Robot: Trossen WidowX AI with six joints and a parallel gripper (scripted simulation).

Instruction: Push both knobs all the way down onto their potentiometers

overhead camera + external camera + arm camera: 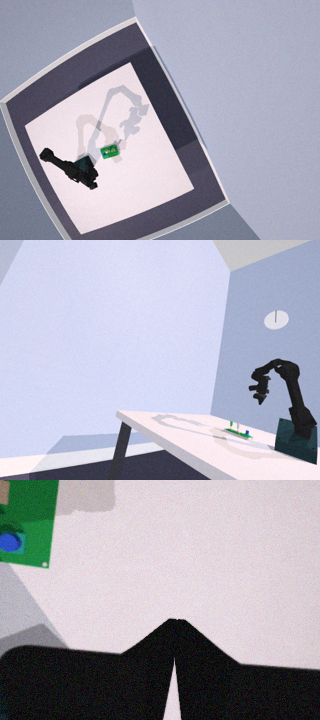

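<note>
The white knob lies 70 mm ahead of my gripper tip, 140 mm to the left of it and 170 mm below it. Also, from my gripper tip: green knob (120 mm ahead, 130 mm to the left, 170 mm below).
</note>
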